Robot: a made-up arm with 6 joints. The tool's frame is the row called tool. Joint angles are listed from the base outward.
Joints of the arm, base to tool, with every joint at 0 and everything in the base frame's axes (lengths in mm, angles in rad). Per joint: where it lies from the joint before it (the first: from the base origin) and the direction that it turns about. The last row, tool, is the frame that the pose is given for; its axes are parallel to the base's.
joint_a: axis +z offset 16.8 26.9 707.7
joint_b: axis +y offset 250 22.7 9.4
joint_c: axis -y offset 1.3 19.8 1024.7
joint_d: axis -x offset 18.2 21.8 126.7
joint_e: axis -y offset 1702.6 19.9 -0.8
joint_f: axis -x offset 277 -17.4 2.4
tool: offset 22 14.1 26.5
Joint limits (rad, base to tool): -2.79..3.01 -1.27..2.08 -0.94..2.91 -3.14..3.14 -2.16..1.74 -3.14..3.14
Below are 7 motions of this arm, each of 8 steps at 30 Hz.
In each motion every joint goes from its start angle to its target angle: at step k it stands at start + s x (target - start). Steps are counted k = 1, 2, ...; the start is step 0. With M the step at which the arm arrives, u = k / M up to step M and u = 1 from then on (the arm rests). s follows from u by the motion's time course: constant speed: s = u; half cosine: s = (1 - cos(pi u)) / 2; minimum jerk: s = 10 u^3 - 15 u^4 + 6 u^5.
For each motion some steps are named. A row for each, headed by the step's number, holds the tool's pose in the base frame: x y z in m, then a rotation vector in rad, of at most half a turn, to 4 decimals.
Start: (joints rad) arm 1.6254 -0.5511 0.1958 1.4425 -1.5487 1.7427
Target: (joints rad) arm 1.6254 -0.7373 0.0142 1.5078 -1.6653 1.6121
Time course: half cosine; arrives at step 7
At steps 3, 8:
3: 0.2007 0.8887 2.7568 -2.5124 -0.0981 0.1585
8: 0.2069 0.7735 2.6816 -2.4341 0.0151 0.1472

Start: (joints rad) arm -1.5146 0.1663 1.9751 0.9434 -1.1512 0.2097
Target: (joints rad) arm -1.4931 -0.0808 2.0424 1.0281 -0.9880 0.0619
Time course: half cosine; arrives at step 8
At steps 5, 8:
5: -0.1545 0.5842 3.4540 -0.8546 -0.6745 -2.4646
8: -0.1744 0.8387 3.3688 -0.9238 -0.8739 -2.4374

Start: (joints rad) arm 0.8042 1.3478 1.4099 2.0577 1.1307 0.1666
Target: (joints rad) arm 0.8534 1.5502 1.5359 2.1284 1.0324 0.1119
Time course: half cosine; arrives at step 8
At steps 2, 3, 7, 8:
2: 1.9219 2.4695 0.9811 -1.6574 -1.6852 1.4855
3: 1.9121 2.4905 0.9238 -1.6670 -1.6665 1.4967
7: 1.8613 2.5637 0.6914 -1.7071 -1.5938 1.5385
8: 1.8578 2.5674 0.6778 -1.7095 -1.5897 1.5408

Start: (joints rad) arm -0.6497 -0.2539 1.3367 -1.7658 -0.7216 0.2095
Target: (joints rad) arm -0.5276 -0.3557 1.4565 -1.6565 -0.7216 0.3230
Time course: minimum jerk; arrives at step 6
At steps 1, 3, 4, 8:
1: -0.0378 0.3637 3.6645 0.2653 -0.8701 0.9640
3: -0.2536 0.4953 3.6168 0.1350 -0.9454 0.9845
4: -0.3937 0.5640 3.5763 0.0565 -0.9983 0.9940
8: -0.4969 0.6070 3.5420 0.0013 -1.0393 0.9990

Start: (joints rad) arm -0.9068 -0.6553 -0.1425 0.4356 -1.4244 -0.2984
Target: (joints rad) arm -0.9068 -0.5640 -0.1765 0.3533 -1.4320 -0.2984
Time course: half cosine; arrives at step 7
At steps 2, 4, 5, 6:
2: 0.7763 -1.0205 2.2582 0.4251 0.8161 -1.3341
4: 0.8261 -1.0689 2.1886 0.4624 0.8697 -1.3003
5: 0.8487 -1.0906 2.1546 0.4805 0.8949 -1.2843
6: 0.8641 -1.1051 2.1308 0.4932 0.9122 -1.2732

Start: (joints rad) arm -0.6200 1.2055 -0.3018 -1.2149 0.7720 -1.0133
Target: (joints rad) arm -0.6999 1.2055 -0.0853 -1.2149 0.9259 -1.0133
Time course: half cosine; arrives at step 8
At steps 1, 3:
1: 1.1763 -0.9970 -0.8131 1.4383 -0.4581 -1.9079
3: 1.2388 -1.0949 -0.7804 1.4265 -0.5613 -1.8677

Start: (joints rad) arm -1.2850 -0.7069 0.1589 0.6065 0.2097 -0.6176
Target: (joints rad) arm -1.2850 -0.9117 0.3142 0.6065 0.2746 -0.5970
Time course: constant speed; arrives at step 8
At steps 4, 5, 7, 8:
4: 0.2267 -0.2558 3.2646 -0.8422 -0.9979 -0.9808
5: 0.1988 -0.1561 3.2806 -0.8806 -1.0352 -0.9639
7: 0.1423 0.0460 3.2991 -0.9576 -1.1094 -0.9287
8: 0.1137 0.1480 3.3016 -0.9962 -1.1462 -0.9104

